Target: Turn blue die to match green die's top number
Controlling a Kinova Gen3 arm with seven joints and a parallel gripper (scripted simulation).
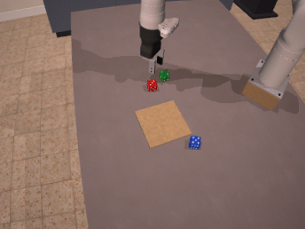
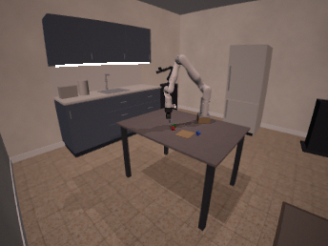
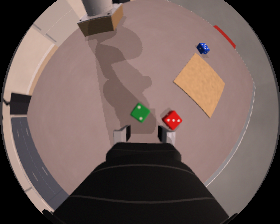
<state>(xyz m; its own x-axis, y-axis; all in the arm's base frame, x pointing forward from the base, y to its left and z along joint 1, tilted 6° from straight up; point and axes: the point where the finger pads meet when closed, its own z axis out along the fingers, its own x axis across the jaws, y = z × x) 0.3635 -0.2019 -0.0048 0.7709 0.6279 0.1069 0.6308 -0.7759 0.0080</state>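
My gripper is now 50 mm above the green die, 30 mm past it and 20 mm to the right of it. Round my hand: blue die (300 mm to the left, 50 mm below, 10 mm behind); then red die (50 mm to the left, 50 mm below, 30 mm ahead); then tan mat (200 mm to the left, 60 mm below, 50 mm ahead).
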